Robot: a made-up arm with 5 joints.
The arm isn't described. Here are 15 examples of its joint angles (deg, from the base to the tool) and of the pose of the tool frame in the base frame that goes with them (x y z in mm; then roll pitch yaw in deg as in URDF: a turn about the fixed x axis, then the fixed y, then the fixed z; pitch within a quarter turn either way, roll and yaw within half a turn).
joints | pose
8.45 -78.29 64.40 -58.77 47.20 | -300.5 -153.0 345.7 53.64 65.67 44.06
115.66 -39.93 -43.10 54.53 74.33 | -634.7 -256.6 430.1 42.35 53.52 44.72
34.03 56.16 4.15 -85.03 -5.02 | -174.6 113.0 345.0 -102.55 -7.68 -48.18
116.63 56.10 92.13 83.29 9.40 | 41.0 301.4 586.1 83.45 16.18 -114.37
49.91 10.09 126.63 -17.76 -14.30 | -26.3 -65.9 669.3 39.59 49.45 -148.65
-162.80 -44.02 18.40 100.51 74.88 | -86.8 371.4 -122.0 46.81 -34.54 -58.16
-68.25 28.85 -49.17 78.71 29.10 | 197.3 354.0 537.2 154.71 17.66 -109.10
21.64 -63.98 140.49 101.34 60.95 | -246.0 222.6 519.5 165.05 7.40 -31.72
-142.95 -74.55 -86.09 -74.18 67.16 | -258.7 540.9 247.4 -135.94 -57.26 -101.02
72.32 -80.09 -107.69 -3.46 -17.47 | -354.7 -26.3 437.8 -14.00 25.75 23.39
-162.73 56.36 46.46 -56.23 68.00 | 240.5 -167.8 545.2 -96.89 -11.54 90.88
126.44 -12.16 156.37 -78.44 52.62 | 67.6 -138.6 551.7 -75.56 43.88 84.65
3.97 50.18 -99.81 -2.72 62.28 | 383.4 192.4 484.4 99.67 33.61 -107.16
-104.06 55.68 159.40 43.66 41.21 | -343.6 -110.9 371.1 81.62 13.72 52.71
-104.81 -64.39 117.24 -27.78 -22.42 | 156.8 330.4 257.2 -150.54 34.78 -158.74
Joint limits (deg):
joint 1: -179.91..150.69
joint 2: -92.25..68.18
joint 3: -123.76..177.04
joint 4: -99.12..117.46
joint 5: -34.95..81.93
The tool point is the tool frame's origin. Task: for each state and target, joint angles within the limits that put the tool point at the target. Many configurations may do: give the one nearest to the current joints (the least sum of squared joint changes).
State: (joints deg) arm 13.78 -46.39 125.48 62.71 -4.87
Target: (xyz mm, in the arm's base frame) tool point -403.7 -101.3 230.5
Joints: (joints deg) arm 24.85 -55.07 132.84 76.80 -7.68
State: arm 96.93 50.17 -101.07 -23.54 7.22
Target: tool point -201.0 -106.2 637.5
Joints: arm 88.31 12.97 -107.27 -55.74 21.11
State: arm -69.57 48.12 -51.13 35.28 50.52
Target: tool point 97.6 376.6 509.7
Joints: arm -45.04 52.65 -71.13 53.22 26.11
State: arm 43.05 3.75 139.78 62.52 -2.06
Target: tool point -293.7 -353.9 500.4
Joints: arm 16.38 -4.51 109.66 57.05 -27.34
